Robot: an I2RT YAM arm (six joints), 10 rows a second.
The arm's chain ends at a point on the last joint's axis. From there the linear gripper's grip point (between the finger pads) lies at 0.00 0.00 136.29 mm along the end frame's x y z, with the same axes.
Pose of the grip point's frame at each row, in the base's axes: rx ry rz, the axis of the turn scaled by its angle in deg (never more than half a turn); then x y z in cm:
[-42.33 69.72 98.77 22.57 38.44 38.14]
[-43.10 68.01 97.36 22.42 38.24 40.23]
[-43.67 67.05 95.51 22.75 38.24 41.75]
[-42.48 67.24 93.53 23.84 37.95 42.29]
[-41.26 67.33 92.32 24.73 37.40 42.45]
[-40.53 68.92 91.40 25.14 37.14 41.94]
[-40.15 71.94 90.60 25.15 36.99 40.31]
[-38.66 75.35 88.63 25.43 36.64 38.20]
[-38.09 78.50 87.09 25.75 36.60 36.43]
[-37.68 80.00 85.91 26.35 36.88 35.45]
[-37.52 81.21 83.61 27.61 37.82 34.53]
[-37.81 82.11 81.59 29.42 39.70 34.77]
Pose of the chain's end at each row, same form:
[-42.33 69.72 98.77 22.35 25.65 33.45]
[-43.10 68.01 97.36 22.22 25.49 35.42]
[-43.67 67.05 95.51 22.45 25.49 36.93]
[-42.48 67.24 93.53 23.10 25.22 37.48]
[-41.26 67.33 92.32 23.64 24.71 37.59]
[-40.53 68.92 91.40 23.75 24.40 37.30]
[-40.15 71.94 90.60 23.47 24.12 36.16]
[-38.66 75.35 88.63 23.15 23.70 34.58]
[-38.09 78.50 87.09 23.10 23.58 33.37]
[-37.68 80.00 85.91 23.45 23.85 32.68]
[-37.52 81.21 83.61 24.36 24.81 32.08]
[-37.81 82.11 81.59 25.94 26.70 32.61]

